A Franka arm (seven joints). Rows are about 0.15 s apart.
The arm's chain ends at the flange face. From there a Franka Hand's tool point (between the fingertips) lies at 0.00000 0.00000 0.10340 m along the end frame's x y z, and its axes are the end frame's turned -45 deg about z.
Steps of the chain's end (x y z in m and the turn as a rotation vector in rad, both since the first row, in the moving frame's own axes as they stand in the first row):
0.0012 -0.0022 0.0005 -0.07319 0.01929 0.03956
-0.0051 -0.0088 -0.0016 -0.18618 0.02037 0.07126
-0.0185 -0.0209 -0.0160 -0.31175 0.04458 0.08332
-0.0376 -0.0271 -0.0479 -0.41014 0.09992 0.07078
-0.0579 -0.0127 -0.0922 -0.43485 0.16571 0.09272
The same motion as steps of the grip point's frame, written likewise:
-0.0017 0.0060 0.0002 -0.06539 -0.03811 0.03956
-0.0100 0.0047 -0.0034 -0.14605 -0.11725 0.07126
-0.0186 -0.0031 -0.0211 -0.25196 -0.18892 0.08332
-0.0307 -0.0104 -0.0570 -0.36067 -0.21936 0.07078
-0.0529 -0.0085 -0.1032 -0.42466 -0.19031 0.09272

